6 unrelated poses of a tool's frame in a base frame.
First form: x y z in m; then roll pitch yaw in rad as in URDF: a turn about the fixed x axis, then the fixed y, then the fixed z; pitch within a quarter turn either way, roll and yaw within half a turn.
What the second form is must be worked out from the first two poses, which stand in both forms.
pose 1, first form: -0.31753 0.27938 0.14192 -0.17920 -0.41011 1.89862
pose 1, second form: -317.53 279.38 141.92 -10.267 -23.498 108.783
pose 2, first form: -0.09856 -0.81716 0.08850 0.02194 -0.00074 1.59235
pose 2, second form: -98.56 -817.16 88.50 1.257 -0.042 91.235
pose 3, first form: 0.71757 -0.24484 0.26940 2.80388 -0.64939 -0.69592
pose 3, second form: 717.57 -244.84 269.40 160.650 -37.207 -39.873
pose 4, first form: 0.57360 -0.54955 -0.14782 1.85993 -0.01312 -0.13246
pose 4, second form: 573.60 -549.55 -147.82 106.566 -0.752 -7.589
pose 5, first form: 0.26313 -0.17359 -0.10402 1.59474 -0.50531 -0.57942
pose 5, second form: 263.13 -173.59 -104.02 91.372 -28.952 -33.198
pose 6, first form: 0.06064 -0.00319 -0.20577 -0.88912 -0.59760 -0.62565
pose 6, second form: 60.64 -3.19 -205.77 -50.943 -34.240 -35.847
